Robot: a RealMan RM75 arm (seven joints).
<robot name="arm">
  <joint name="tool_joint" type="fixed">
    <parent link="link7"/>
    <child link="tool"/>
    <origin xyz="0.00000 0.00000 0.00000" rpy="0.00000 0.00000 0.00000"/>
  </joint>
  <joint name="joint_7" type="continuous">
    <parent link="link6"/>
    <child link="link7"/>
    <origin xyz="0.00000 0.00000 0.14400" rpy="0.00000 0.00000 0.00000"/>
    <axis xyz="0 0 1"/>
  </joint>
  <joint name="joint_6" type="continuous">
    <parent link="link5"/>
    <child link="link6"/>
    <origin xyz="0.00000 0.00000 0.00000" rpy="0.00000 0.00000 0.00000"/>
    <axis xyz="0 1 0"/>
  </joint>
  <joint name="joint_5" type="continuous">
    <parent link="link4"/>
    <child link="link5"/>
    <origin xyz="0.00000 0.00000 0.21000" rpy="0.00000 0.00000 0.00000"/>
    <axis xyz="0 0 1"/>
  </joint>
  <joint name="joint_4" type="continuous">
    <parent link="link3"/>
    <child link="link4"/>
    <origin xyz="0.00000 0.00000 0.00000" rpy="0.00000 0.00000 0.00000"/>
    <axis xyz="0 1 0"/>
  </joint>
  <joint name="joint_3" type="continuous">
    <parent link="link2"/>
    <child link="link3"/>
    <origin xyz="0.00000 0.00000 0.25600" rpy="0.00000 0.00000 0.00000"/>
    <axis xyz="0 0 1"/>
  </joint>
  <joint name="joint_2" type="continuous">
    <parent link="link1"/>
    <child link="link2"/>
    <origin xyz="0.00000 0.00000 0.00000" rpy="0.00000 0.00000 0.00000"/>
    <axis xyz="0 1 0"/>
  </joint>
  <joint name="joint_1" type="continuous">
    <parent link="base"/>
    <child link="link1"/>
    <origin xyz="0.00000 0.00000 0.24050" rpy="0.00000 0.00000 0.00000"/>
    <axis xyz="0 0 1"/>
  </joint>
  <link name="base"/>
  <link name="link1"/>
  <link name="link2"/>
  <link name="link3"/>
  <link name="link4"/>
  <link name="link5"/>
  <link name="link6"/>
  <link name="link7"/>
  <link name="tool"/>
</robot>
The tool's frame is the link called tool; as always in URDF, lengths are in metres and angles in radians. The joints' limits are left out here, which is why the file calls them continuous.
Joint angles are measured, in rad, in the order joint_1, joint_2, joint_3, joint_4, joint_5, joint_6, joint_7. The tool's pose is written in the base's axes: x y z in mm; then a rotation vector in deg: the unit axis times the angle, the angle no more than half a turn. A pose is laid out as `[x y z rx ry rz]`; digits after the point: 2 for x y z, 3 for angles.
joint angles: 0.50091, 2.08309, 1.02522, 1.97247, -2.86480, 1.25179, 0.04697
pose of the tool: [26.20 271.23 -52.75 -144.994 23.490 -1.765]
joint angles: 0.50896, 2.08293, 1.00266, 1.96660, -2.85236, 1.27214, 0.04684
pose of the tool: [27.73 265.14 -58.82 -146.718 22.990 -3.983]
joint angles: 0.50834, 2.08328, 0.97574, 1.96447, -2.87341, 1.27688, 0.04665
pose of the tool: [29.54 261.72 -62.69 -146.849 21.429 -5.542]
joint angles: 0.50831, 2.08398, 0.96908, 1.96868, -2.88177, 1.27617, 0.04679
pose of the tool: [28.51 260.71 -62.90 -146.774 20.742 -5.462]
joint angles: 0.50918, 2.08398, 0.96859, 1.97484, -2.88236, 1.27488, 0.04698
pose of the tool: [26.69 260.08 -62.17 -146.816 20.391 -4.954]
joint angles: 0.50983, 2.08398, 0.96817, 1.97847, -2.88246, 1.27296, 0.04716
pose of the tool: [25.42 259.69 -61.78 -146.860 20.157 -4.566]
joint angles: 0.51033, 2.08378, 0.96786, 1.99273, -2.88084, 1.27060, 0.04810
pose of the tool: [21.70 257.99 -60.08 -147.041 19.626 -3.413]
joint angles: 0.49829, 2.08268, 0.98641, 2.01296, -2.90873, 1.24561, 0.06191
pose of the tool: [17.77 263.54 -51.53 -144.586 20.150 -0.073]
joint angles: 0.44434, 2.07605, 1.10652, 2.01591, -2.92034, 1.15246, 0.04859
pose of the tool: [24.11 291.89 -22.74 -137.126 24.714 7.460]
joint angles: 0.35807, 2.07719, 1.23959, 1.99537, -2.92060, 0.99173, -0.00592
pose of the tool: [42.36 321.30 11.60 -127.773 27.326 15.359]
